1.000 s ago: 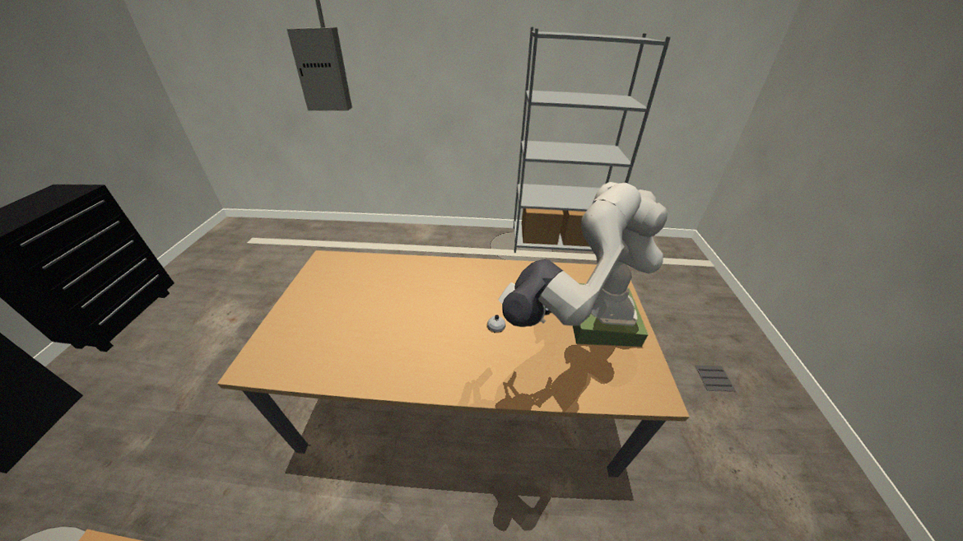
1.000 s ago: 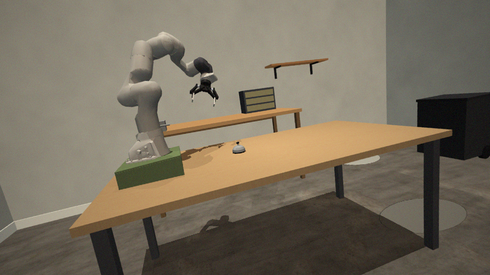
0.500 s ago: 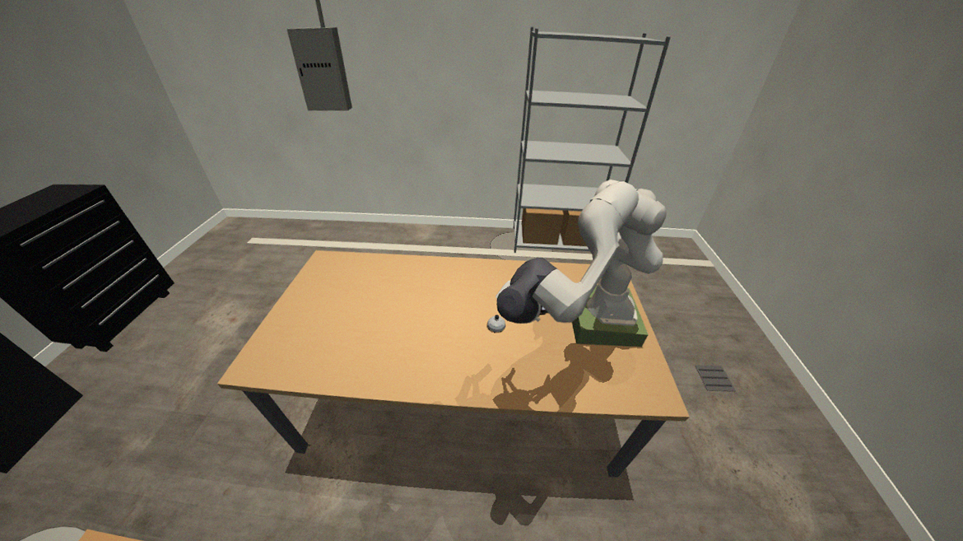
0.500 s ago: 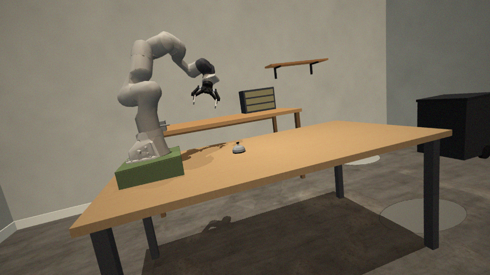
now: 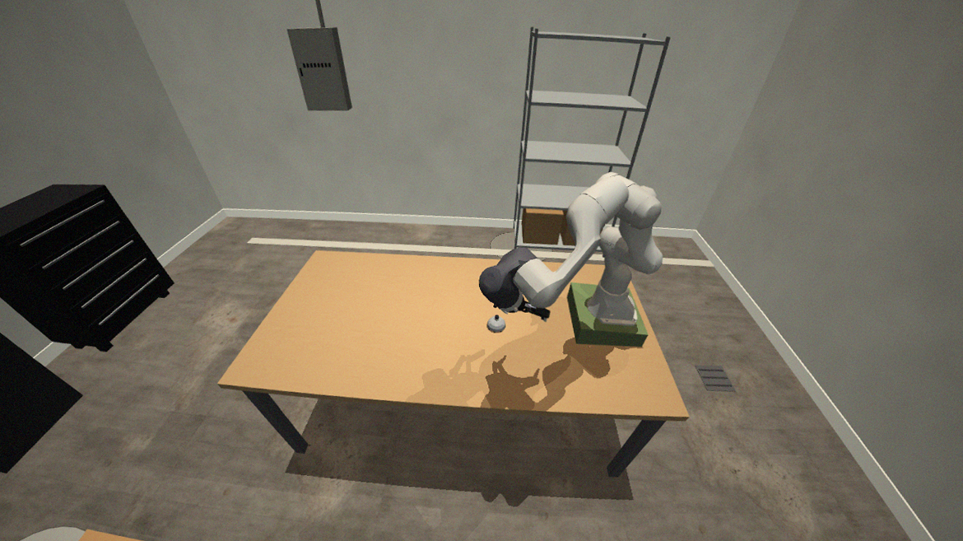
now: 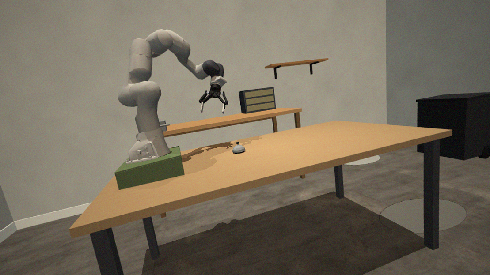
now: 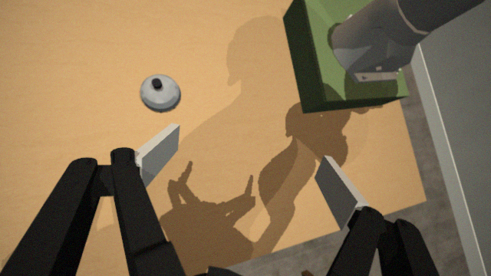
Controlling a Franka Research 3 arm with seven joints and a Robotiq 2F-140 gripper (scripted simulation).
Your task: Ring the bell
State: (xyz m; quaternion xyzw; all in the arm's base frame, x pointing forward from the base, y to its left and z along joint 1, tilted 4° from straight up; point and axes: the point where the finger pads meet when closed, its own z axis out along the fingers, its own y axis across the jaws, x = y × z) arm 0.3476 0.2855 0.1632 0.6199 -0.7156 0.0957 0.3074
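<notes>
My hand is 220 mm above the black button, 160 mm to the left of it and 120 mm short of it. Round my hand: grey dome bell 240 mm below, 160 mm to the right, 120 mm ahead.
</notes>
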